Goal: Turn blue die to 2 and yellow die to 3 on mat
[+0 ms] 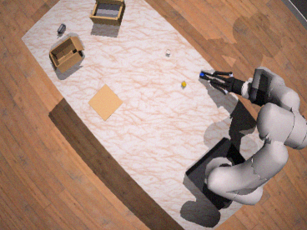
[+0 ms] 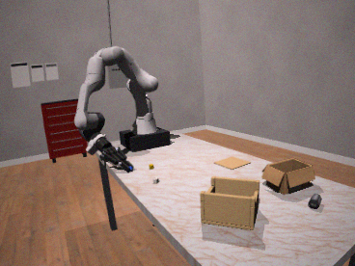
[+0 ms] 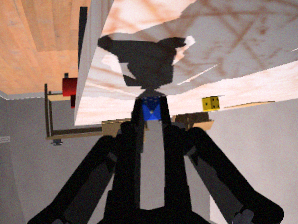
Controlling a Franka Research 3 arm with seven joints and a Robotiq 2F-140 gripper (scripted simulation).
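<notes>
Right now the blue die is 2 cm ahead of my hand, 1 cm to the left of it and 1 cm below it. From my hand the other things lie so: yellow die: 5 cm ahead, 12 cm to the left, 2 cm below; white die: 23 cm ahead, 6 cm to the left, 2 cm below; tan mat: 26 cm ahead, 49 cm to the left, 3 cm below.
</notes>
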